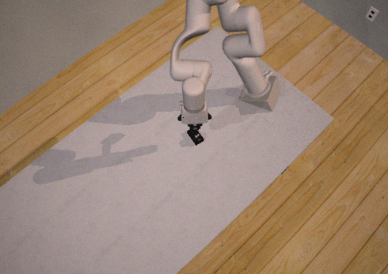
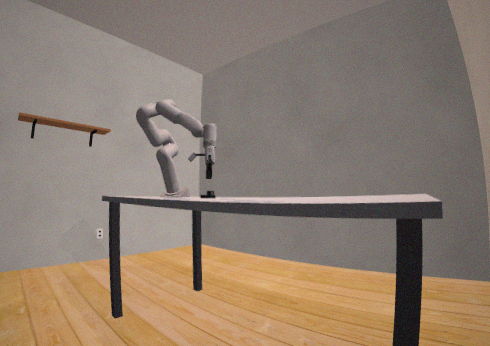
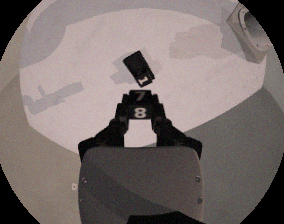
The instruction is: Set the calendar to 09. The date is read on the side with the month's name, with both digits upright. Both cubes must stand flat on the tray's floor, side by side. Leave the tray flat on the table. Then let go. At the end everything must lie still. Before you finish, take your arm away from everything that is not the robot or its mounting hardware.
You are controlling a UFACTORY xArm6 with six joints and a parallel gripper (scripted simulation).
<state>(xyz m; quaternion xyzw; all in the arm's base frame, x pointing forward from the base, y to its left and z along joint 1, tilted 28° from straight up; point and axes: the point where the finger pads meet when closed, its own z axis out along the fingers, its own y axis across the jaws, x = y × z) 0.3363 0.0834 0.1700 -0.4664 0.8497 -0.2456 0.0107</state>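
Right now my hand is 11 cm above the black cube and 1 cm to the right of it. Round my hand: black date cube: 1 cm below.
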